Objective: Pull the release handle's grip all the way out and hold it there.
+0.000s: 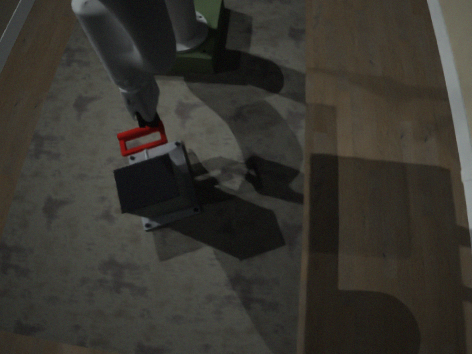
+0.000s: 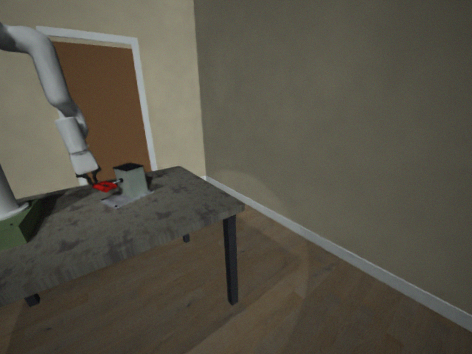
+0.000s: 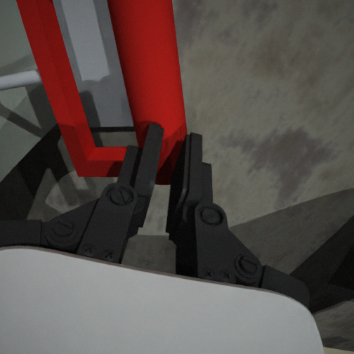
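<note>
The release handle is a red rectangular frame. Its thick outer grip bar [image 1: 132,133] [image 3: 152,75] lies on the side away from the box, and the handle [image 2: 105,186] is held above the table. A thin light rod [image 1: 146,153] [image 2: 118,180] [image 3: 20,79] joins the frame's inner bar to the grey box [image 1: 146,183] [image 2: 132,181], with a short length of rod showing between them. My gripper [image 1: 148,122] [image 2: 94,182] [image 3: 168,150] is shut on one end of the grip, one finger inside the frame and one outside. The rod's inner end is hidden by the box.
The box stands on a pale bolted base plate [image 1: 170,220] [image 2: 117,201] on the mottled grey table [image 1: 75,280] [image 2: 165,215]. The green robot base [image 1: 197,62] [image 2: 19,229] stands on the arm's side of the table. A brown door [image 2: 100,90] and walls are behind.
</note>
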